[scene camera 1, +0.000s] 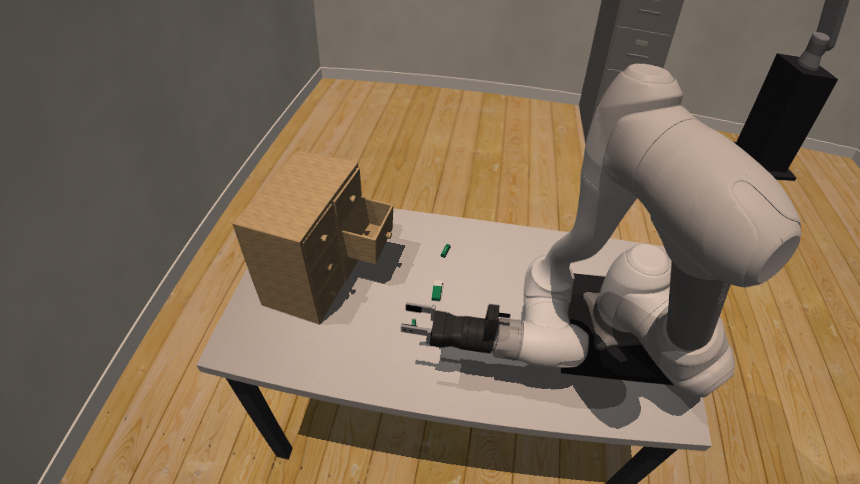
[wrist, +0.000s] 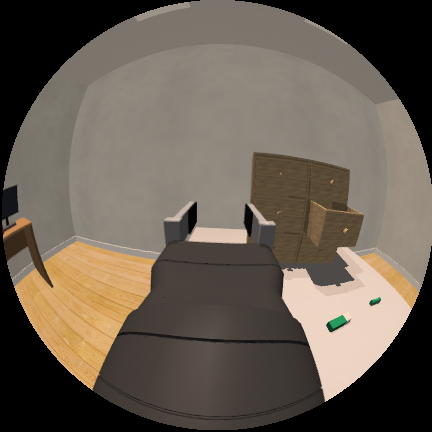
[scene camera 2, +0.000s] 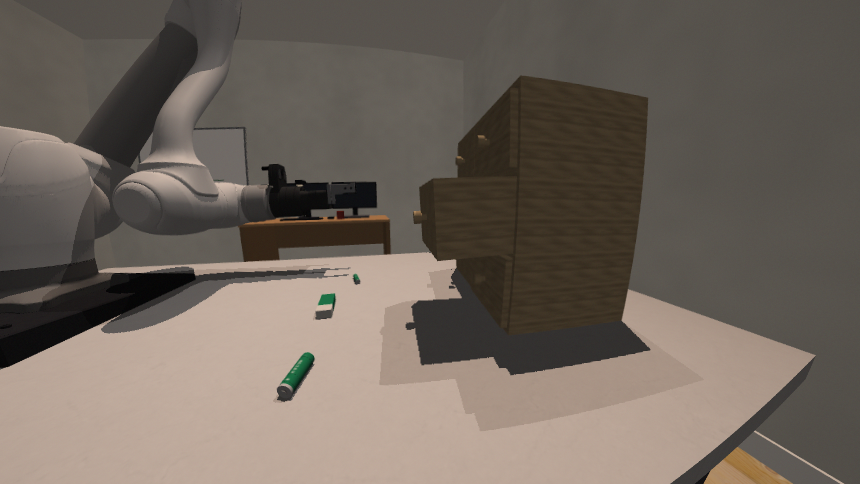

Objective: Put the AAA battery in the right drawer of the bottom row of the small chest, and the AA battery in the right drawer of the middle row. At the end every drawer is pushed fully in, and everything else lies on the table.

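Pixels of known places: gripper, fingertip midpoint: [scene camera 1: 403, 316] [wrist: 220, 212] [scene camera 2: 355, 188]; arm's base, origin of the base link: [scene camera 1: 619, 319] [scene camera 2: 33, 295].
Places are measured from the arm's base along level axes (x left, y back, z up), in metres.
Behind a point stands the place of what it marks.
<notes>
The small wooden chest [scene camera 1: 278, 264] {x -0.044, y -0.892, z 0.176 m} [scene camera 2: 577, 210] {x -0.344, y -0.790, z 0.127 m} [wrist: 280, 190] has its middle-row right drawer [scene camera 1: 359, 247] {x -0.158, y -0.706, z 0.120 m} [scene camera 2: 475, 217] {x -0.297, y -0.666, z 0.117 m} [wrist: 334, 231] {x -0.185, y -0.651, z 0.109 m} pulled far out. The bottom-row right drawer [wrist: 312, 256] {x -0.221, y -0.738, z -0.007 m} looks shut beneath it. The thicker green cylinder, seemingly the AA battery [scene camera 1: 445, 250] {x -0.285, y -0.467, z -0.022 m} [scene camera 2: 295, 376] {x -0.303, y -0.467, z -0.023 m} [wrist: 375, 301] {x -0.284, y -0.463, z -0.025 m}, lies on the table in front of the open drawer. The small green AAA battery [scene camera 1: 413, 322] {x -0.023, y -0.564, z -0.027 m} [scene camera 2: 356, 278] {x -0.027, y -0.561, z -0.025 m} lies on the table, partly hidden by a finger in scene camera 1. My gripper [scene camera 1: 409, 317] {x 0.102, y -0.586, z 0.171 m} [scene camera 2: 353, 191] {x 0.102, y -0.586, z 0.171 m} [wrist: 220, 212] {x 0.102, y -0.586, z 0.171 m} is open and empty, horizontal, well above the table, left of the open drawer.
A green and white eraser-like block [scene camera 1: 436, 291] {x -0.126, y -0.500, z -0.023 m} [scene camera 2: 325, 304] {x -0.144, y -0.497, z -0.023 m} [wrist: 337, 323] {x -0.119, y -0.494, z -0.022 m} lies on the table [scene camera 1: 361, 373] {x 0.129, y -0.693, z -0.035 m} [scene camera 2: 198, 409] {x -0.304, y -0.384, z -0.035 m} between the two batteries. The open drawer sticks out over the table. The arm's base stands at the table end opposite the chest.
</notes>
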